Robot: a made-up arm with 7 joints.
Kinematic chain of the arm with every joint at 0, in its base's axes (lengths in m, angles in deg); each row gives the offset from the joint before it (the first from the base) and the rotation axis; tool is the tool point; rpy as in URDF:
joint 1: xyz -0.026 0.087 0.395 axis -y
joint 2: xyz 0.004 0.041 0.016 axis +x
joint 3: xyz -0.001 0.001 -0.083 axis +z
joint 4: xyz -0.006 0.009 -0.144 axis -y
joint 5: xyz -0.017 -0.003 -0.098 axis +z
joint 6: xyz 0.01 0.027 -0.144 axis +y
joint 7: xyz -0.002 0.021 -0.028 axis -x
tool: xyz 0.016 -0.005 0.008 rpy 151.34 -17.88 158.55
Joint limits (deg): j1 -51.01..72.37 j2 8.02..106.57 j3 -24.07..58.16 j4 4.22..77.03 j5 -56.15..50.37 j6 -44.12..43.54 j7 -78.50..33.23
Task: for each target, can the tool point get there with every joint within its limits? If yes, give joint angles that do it. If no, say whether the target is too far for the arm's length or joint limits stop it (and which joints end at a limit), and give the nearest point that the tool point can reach.
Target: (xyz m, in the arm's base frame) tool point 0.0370 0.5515 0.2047
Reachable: yes | joints -17.95 63.85 -15.94 27.19 28.54 -25.67 -21.40
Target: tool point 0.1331 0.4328 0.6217
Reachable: yes | joints 12.09 97.76 25.99 61.74 -30.57 -10.86 -9.03
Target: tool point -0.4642 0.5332 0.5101
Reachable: no: too far | nearest point -0.3050 0.4912 0.5327 | short by 0.166 m
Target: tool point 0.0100 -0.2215 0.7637
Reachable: no: joint limits stop it (at a limit: joint 1, joint 2, joint 3, joint 4, joint 5, joint 6, joint 7) | nearest point 0.2750 0.0557 0.5399 | short by 0.444 m
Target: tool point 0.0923 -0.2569 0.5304
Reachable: no: joint limits stop it (at a limit: joint 1, joint 2, joint 3, joint 4, joint 5, joint 6, joint 7) | nearest point 0.2750 0.0557 0.5399 | short by 0.362 m
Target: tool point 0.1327 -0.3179 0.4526
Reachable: no: joint limits stop it (at a limit: joint 2, joint 3, joint 4, joint 5, joint 6, joint 7) | nearest point 0.2880 0.0557 0.5090 | short by 0.409 m
